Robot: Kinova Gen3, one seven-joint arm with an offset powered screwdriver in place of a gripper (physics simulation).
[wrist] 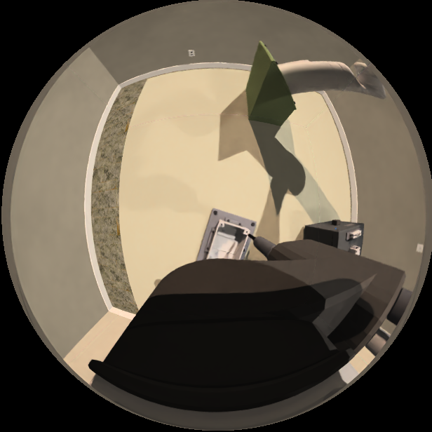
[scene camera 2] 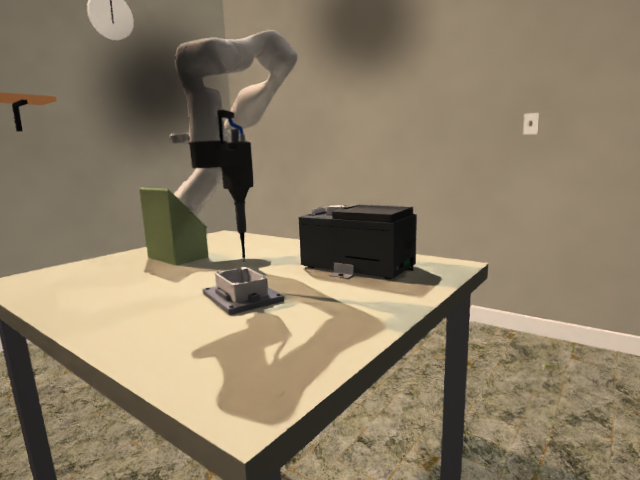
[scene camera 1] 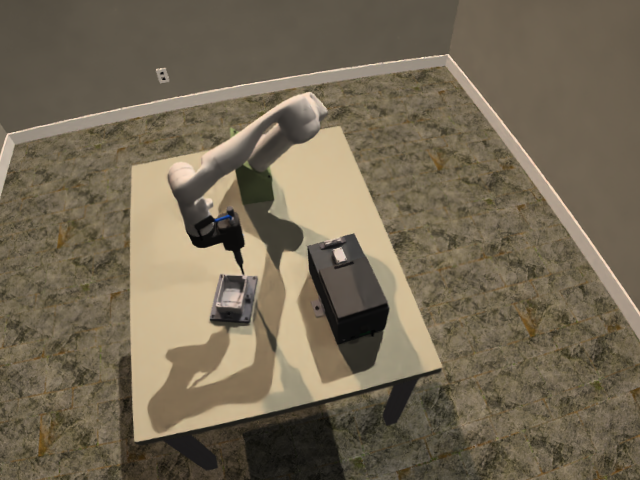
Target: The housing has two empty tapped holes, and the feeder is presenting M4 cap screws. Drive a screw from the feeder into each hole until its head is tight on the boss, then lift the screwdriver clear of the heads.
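Note:
The grey, open-topped housing [scene camera 1: 231, 297] [scene camera 2: 249, 293] [wrist: 227, 248] sits upright on its dark plate [scene camera 1: 252, 287] [scene camera 2: 231, 306] [wrist: 212, 226]. My screwdriver's tip [scene camera 1: 242, 272] [scene camera 2: 244, 258] [wrist: 251, 235] points down near the housing's back right corner, seen from scene camera 1. In scene camera 2 the tip is a little above the rim, with a gap. In the wrist view it overlaps the edge of a corner boss [wrist: 246, 232]. Whether a screw is on the tip is too small to tell. The tapped holes are not clear. The black box-shaped feeder [scene camera 1: 351, 289] [scene camera 2: 351, 242] [wrist: 320, 236] stands right of the housing.
Small light metal parts [scene camera 1: 339, 255] [scene camera 2: 336, 209] [wrist: 354, 235] sit on the feeder's top. A small metal tab [scene camera 1: 317, 308] [scene camera 2: 342, 270] is at its side. The green pedestal [scene camera 1: 255, 187] [scene camera 2: 170, 227] [wrist: 270, 97] stands at the back of the table [scene camera 1: 165, 258] [scene camera 2: 129, 335], under the arm.

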